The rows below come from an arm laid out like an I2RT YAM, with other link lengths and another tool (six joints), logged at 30 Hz.
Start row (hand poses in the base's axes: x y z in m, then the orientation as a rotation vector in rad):
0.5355, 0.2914, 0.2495, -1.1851, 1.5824, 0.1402
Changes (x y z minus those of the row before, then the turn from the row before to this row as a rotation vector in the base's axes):
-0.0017, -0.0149, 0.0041, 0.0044, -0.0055, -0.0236
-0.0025, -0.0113, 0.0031, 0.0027, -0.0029, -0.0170
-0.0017, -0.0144, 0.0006, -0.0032, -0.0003, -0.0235
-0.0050, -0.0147, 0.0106, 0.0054, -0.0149, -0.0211
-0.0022, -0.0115, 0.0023, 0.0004, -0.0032, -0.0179
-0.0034, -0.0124, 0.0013, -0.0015, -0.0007, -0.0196
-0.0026, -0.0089, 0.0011, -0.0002, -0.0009, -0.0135
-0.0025, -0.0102, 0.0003, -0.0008, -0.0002, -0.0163
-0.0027, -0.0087, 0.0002, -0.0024, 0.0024, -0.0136
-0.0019, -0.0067, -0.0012, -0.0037, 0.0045, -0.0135
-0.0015, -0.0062, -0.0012, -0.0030, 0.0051, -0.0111
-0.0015, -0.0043, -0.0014, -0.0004, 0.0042, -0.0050
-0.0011, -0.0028, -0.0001, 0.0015, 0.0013, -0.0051
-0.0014, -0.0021, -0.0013, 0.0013, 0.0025, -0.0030
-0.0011, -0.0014, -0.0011, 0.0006, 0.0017, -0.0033
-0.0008, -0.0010, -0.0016, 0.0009, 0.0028, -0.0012
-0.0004, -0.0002, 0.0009, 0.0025, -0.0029, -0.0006
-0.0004, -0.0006, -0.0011, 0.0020, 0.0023, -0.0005
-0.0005, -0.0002, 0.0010, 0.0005, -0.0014, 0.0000
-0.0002, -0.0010, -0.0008, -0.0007, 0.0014, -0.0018
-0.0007, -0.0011, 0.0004, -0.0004, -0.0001, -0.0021
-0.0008, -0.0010, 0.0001, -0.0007, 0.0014, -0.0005
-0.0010, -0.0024, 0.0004, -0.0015, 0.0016, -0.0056
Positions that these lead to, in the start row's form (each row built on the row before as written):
0.5338, 0.2765, 0.2536, -1.1621, 1.5900, 0.1249
0.5313, 0.2652, 0.2567, -1.1460, 1.5964, 0.1142
0.5296, 0.2508, 0.2573, -1.1293, 1.6098, 0.0961
0.5246, 0.2361, 0.2679, -1.1063, 1.6070, 0.0780
0.5224, 0.2246, 0.2702, -1.0911, 1.6137, 0.0647
0.5190, 0.2122, 0.2715, -1.0762, 1.6238, 0.0501
0.5164, 0.2033, 0.2726, -1.0652, 1.6302, 0.0405
0.5139, 0.1931, 0.2729, -1.0524, 1.6387, 0.0290
0.5112, 0.1844, 0.2731, -1.0434, 1.6483, 0.0193
0.5093, 0.1777, 0.2719, -1.0357, 1.6599, 0.0097
0.5078, 0.1715, 0.2707, -1.0295, 1.6707, 0.0025
0.5063, 0.1672, 0.2693, -1.0263, 1.6771, 0.0010
0.5052, 0.1644, 0.2692, -1.0211, 1.6807, -0.0004
0.5038, 0.1623, 0.2679, -1.0180, 1.6843, 0.0000
0.5027, 0.1609, 0.2668, -1.0150, 1.6874, -0.0008
0.5019, 0.1599, 0.2652, -1.0137, 1.6904, 0.0006
0.5015, 0.1597, 0.2661, -1.0109, 1.6877, 0.0009
0.5011, 0.1591, 0.2650, -1.0093, 1.6897, 0.0034
0.5006, 0.1589, 0.2660, -1.0087, 1.6884, 0.0031
0.5004, 0.1579, 0.2652, -1.0079, 1.6907, 0.0020
0.4997, 0.1568, 0.2656, -1.0064, 1.6917, 0.0002
0.4989, 0.1558, 0.2657, -1.0067, 1.6933, 0.0000
0.4979, 0.1534, 0.2661, -1.0033, 1.6978, -0.0041

